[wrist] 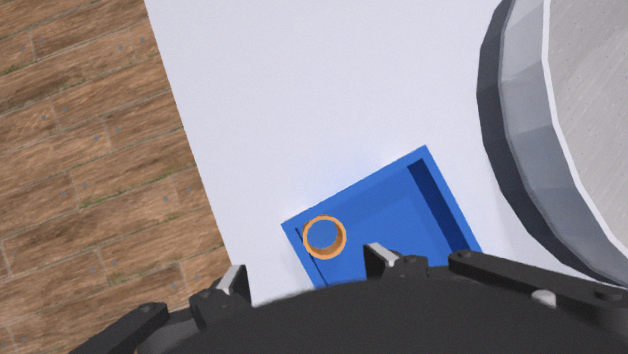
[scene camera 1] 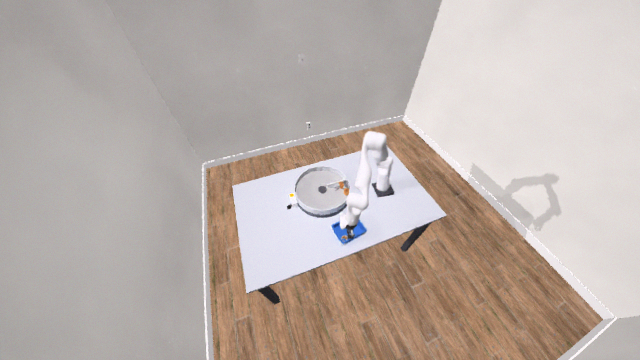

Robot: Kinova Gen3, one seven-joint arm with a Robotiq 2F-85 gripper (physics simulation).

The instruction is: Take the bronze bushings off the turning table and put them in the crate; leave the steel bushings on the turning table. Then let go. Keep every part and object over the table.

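Where they show: gripper, fingertip midpoint: [wrist: 307, 274] [scene camera 1: 347, 232]; arm's base, origin of the base link: [scene camera 1: 382, 186].
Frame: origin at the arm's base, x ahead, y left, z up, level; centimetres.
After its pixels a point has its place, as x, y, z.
The blue crate [scene camera 1: 358, 231] {34.2, 28.2, -1.7} [wrist: 390, 215] {45.5, 23.8, -1.7} stands near the table's front edge. One bronze bushing [scene camera 1: 344, 237] {45.4, 29.7, -0.1} [wrist: 341, 236] {45.6, 29.6, 1.4} stands upright in a corner of it, its open end up. My gripper [scene camera 1: 350, 233] {46.5, 33.0, 14.4} [wrist: 307, 274] {46.5, 33.0, 14.4} is open and empty, above the crate; in the wrist view the bushing shows beyond the gap between the fingers, apart from them. The round turning table [scene camera 1: 320, 211] {55.2, 9.0, 6.0} [wrist: 525, 100] {51.9, 10.0, 4.7} stands behind the crate. On its right side are orange-brown bushings, one [scene camera 1: 341, 185] {32.9, -7.0, 6.5} near the pale bar and another [scene camera 1: 346, 192] {31.8, 0.0, 6.1} by the rim. Steel bushings are too small to tell; the arm may hide parts.
A pale bar [scene camera 1: 334, 184] {37.3, -8.4, 6.7} reaches over the turning table from its right side. A small white box with a yellow top [scene camera 1: 292, 196] {70.3, -11.2, 3.7} and a small black object [scene camera 1: 289, 206] {74.3, -6.9, -1.7} are left of the turning table. The arm's base [scene camera 1: 383, 190] {2.0, 4.5, 1.2} stands at the right on the table [scene camera 1: 270, 240] {92.7, 15.0, -2.1}.
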